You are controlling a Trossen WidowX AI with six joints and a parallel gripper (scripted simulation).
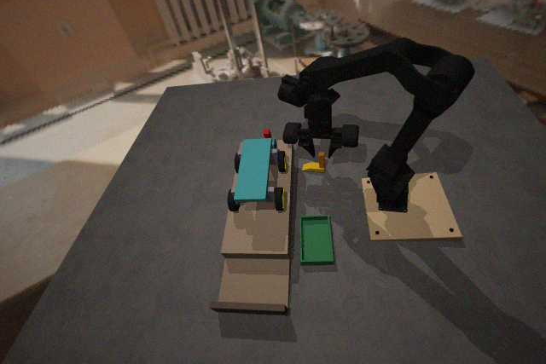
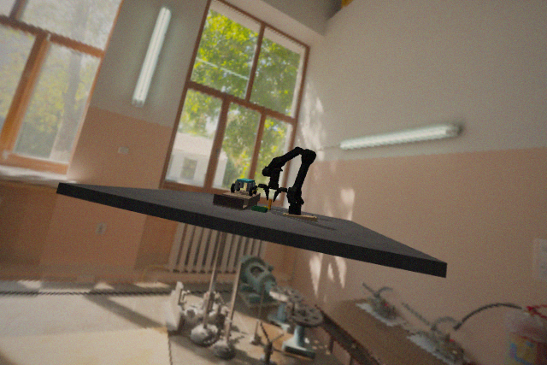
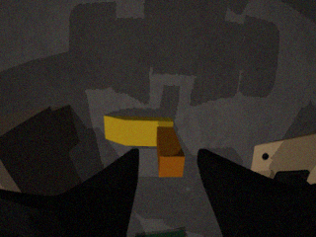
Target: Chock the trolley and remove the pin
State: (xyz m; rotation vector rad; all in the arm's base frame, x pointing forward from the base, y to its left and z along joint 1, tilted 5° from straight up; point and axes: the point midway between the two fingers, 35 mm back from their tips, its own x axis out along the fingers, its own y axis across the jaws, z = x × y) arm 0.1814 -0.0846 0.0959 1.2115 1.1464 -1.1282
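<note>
The yellow chock is 30 mm below my gripper tip and 20 mm ahead of it. From my gripper tip the other things lie so: green tray (230 mm to the left, 60 mm below, 20 mm behind); then red-headed stop pin (130 mm ahead, 80 mm above, 30 mm to the left); then trolley (140 mm to the left, 130 mm ahead, 60 mm above).
</note>
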